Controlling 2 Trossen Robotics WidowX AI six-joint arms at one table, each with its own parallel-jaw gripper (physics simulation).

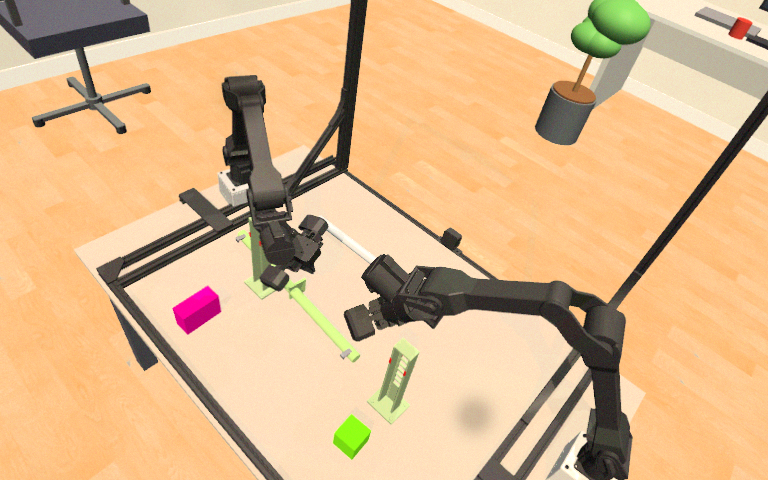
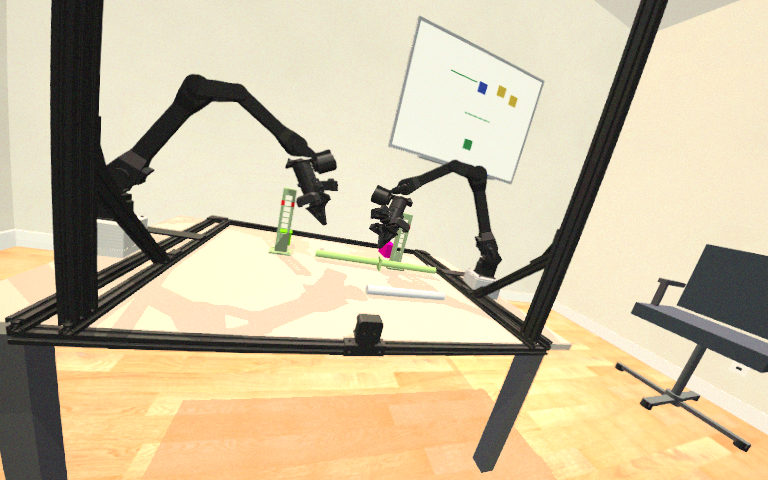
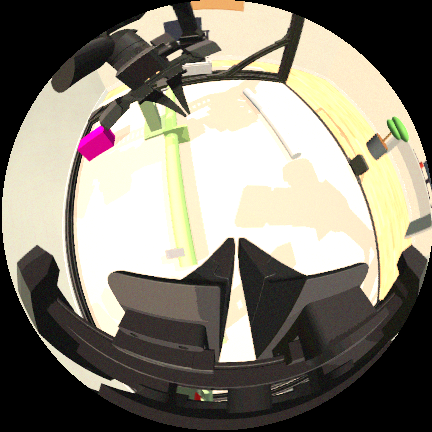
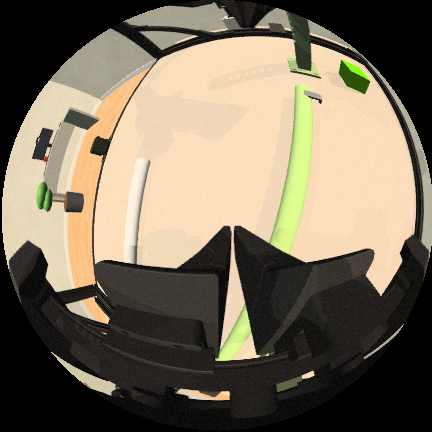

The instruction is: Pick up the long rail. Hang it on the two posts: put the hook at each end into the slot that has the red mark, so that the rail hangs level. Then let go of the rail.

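Seen in the pictures: left gripper, fingertip midpoint: [image 1: 377, 312] [image 2: 325, 225] [image 3: 235, 243] [image 4: 246, 27]; right gripper, fingertip midpoint: [image 1: 313, 272] [image 2: 379, 248] [image 3: 187, 114] [image 4: 231, 231]; left arm's base, origin of the base link: [image 1: 594, 465] [image 2: 111, 217]; right arm's base, origin of the base link: [image 1: 241, 177] [image 2: 484, 274].
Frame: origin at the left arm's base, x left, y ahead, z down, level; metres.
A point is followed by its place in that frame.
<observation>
The long light-green rail [image 1: 322, 319] @[x 0.111, y 0.613, z 0.046 m] [image 2: 345, 258] @[x 0.099, y 0.598, z 0.058 m] [image 3: 177, 200] @[x 0.111, y 0.586, z 0.046 m] [image 4: 300, 160] @[x 0.109, y 0.624, z 0.045 m] lies on the table, with a small grey hook [image 1: 345, 354] @[x 0.138, y 0.515, z 0.047 m] [image 3: 175, 253] @[x 0.133, y 0.515, z 0.047 m] [image 4: 314, 96] @[x 0.136, y 0.521, z 0.046 m] at its near end and another hook [image 1: 240, 237] @[x 0.091, y 0.934, z 0.041 m] at its far end. Two upright green posts with red marks stand apart: one post [image 1: 388, 378] @[x 0.146, y 0.397, z -0.013 m] [image 2: 281, 240] @[x 0.131, y 0.379, z 0.034 m] beyond the rail's near end, the other post [image 1: 258, 270] @[x 0.128, y 0.817, z 0.039 m] [image 2: 400, 247] @[x 0.117, y 0.804, z -0.009 m] beside its far half. My left gripper [image 2: 325, 223] @[x 0.068, y 0.502, z -0.054 m] [image 3: 235, 243] @[x 0.068, y 0.502, z -0.054 m] is shut and empty above the table. My right gripper [image 2: 384, 246] @[x 0.063, y 0.698, z -0.007 m] [image 4: 231, 231] @[x 0.063, y 0.698, z -0.007 m] is shut and empty above the rail.
A magenta block [image 1: 197, 310] @[x 0.305, y 0.802, z 0.021 m] [image 3: 96, 143] @[x 0.283, y 0.803, z 0.042 m] lies near the far post. A green block [image 1: 351, 435] @[x 0.265, y 0.380, z 0.029 m] [image 4: 354, 77] @[x 0.246, y 0.408, z 0.044 m] lies near the other post. A white tube [image 1: 351, 243] @[x -0.120, y 0.741, z 0.056 m] [image 2: 404, 292] @[x -0.137, y 0.730, z 0.060 m] [image 3: 272, 125] @[x -0.113, y 0.706, z 0.063 m] [image 4: 136, 210] @[x -0.113, y 0.708, z 0.064 m] lies across from the rail. Black frame bars edge the table.
</observation>
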